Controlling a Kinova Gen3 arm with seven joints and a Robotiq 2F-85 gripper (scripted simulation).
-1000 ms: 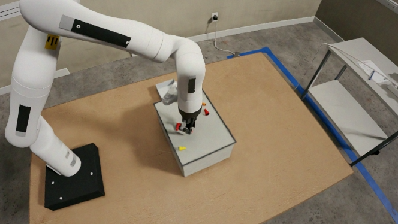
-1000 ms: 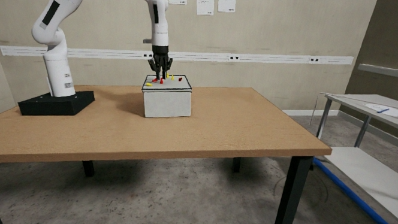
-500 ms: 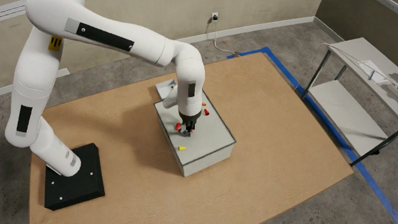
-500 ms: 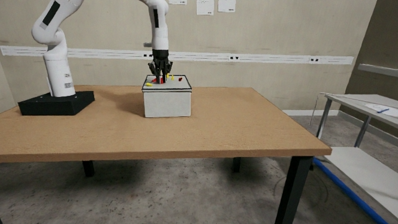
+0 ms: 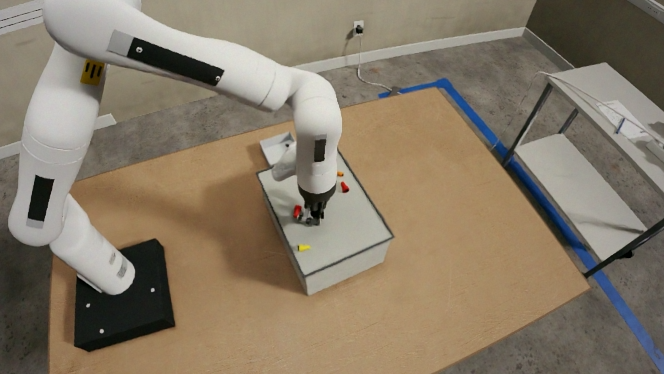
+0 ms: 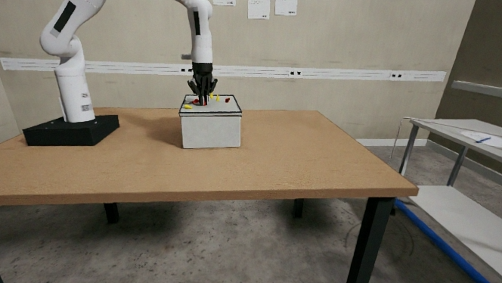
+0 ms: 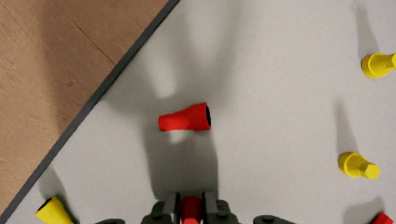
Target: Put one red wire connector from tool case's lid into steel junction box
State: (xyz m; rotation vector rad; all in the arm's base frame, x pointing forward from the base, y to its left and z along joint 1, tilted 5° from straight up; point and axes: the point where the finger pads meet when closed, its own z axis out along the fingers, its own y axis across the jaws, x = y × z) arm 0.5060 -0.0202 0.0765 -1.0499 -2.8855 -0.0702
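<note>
Right now the steel junction box is 3 cm behind my hand, 33 cm to the left of it and 16 cm below it. From my hand the other things lie so: tool case 2 cm ahead, 4 cm to the left, 6 cm below.
</note>
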